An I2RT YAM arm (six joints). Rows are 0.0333 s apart.
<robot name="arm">
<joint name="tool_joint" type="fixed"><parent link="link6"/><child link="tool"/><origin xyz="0 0 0" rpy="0 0 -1.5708"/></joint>
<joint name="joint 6" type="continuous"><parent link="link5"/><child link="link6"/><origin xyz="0.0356 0 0.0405" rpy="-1.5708 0 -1.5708"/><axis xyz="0 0 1"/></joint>
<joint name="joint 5" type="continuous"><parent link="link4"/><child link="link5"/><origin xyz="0.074 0.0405 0.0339" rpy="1.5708 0 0"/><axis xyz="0 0 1"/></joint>
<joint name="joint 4" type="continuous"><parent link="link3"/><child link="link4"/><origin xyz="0.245 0.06 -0.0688" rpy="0 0 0"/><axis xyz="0 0 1"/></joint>
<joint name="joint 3" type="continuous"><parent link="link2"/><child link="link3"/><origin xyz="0.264 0 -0.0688" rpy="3.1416 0 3.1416"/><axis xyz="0 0 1"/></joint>
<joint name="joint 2" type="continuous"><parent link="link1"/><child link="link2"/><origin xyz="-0.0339 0.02 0.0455" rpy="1.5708 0 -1.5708"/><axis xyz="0 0 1"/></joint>
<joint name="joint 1" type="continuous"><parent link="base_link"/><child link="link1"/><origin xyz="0 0 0.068" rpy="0 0 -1.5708"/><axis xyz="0 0 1"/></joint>
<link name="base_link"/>
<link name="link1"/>
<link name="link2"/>
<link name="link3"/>
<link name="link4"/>
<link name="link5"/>
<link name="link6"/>
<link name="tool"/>
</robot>
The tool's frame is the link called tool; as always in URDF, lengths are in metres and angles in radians. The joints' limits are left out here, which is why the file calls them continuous.
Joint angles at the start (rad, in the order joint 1, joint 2, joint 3, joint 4, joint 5, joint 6):
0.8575, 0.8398, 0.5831, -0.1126, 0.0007, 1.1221
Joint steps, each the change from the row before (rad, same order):
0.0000, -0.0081, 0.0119, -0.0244, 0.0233, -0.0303
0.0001, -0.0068, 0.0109, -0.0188, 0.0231, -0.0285
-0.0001, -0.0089, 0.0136, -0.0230, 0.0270, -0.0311
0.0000, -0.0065, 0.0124, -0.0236, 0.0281, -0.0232
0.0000, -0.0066, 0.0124, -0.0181, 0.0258, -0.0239
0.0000, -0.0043, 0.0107, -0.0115, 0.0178, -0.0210
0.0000, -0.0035, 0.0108, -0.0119, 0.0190, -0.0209
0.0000, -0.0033, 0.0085, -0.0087, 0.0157, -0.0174
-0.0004, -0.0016, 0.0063, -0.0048, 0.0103, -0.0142
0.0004, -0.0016, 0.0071, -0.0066, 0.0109, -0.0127
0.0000, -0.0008, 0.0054, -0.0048, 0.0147, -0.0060
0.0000, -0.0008, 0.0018, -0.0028, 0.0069, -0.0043
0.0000, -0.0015, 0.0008, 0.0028, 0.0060, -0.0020
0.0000, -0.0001, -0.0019, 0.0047, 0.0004, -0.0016
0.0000, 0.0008, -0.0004, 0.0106, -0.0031, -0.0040
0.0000, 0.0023, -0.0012, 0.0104, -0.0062, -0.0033
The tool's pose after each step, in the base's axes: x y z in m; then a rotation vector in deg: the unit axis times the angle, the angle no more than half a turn. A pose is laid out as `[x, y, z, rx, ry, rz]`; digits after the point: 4 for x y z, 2 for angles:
[0.1292, 0.1480, 0.2695, 15.52, 123.16, 69.22]
[0.1288, 0.1464, 0.2726, 14.63, 122.45, 67.16]
[0.1283, 0.1442, 0.2767, 13.75, 121.61, 64.85]
[0.1279, 0.1422, 0.2798, 13.41, 121.03, 62.54]
[0.1275, 0.1404, 0.2835, 12.94, 120.22, 60.55]
[0.1272, 0.1391, 0.2869, 12.35, 119.49, 59.14]
[0.1271, 0.1379, 0.2901, 11.82, 118.80, 57.61]
[0.1269, 0.1369, 0.2928, 11.38, 118.17, 56.39]
[0.1269, 0.1362, 0.2948, 10.96, 117.69, 55.52]
[0.1267, 0.1356, 0.2969, 10.61, 117.27, 54.65]
[0.1268, 0.1349, 0.2985, 10.83, 116.84, 53.79]
[0.1268, 0.1345, 0.2990, 10.85, 116.67, 53.30]
[0.1268, 0.1342, 0.2998, 10.98, 116.25, 53.15]
[0.1270, 0.1343, 0.2997, 10.92, 116.08, 53.20]
[0.1272, 0.1348, 0.3005, 10.61, 115.64, 53.59]
[0.1276, 0.1356, 0.3007, 10.21, 115.39, 54.06]

